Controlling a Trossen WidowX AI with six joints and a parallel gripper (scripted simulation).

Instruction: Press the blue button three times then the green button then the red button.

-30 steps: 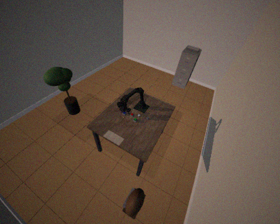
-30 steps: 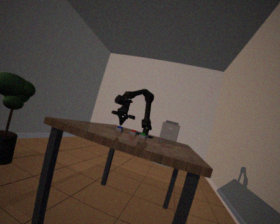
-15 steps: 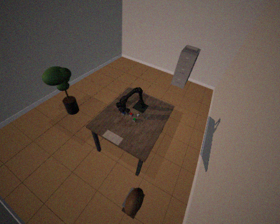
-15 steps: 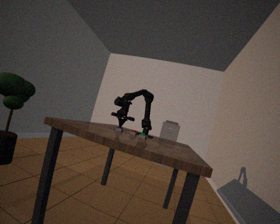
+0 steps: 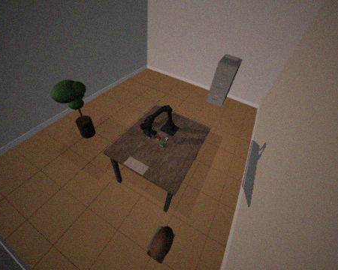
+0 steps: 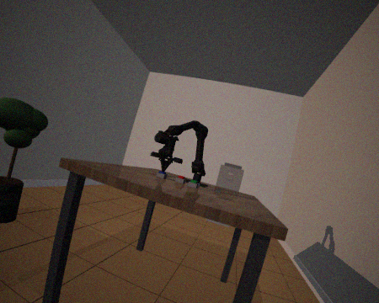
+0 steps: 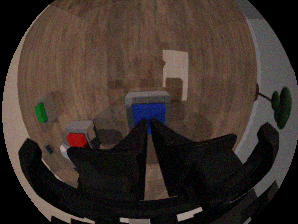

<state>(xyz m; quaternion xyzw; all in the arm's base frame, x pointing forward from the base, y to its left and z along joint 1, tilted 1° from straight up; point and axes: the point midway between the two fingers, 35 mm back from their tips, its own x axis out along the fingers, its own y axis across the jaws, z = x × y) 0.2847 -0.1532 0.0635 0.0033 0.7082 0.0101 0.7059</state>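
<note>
My gripper tip is now 10 mm above the blue button. The rest, counted from my gripper tip: small pale block 90 mm behind, 190 mm to the left, 30 mm below; then green button 20 mm ahead, 200 mm to the left; then red button 40 mm behind, 110 mm to the left.
</note>
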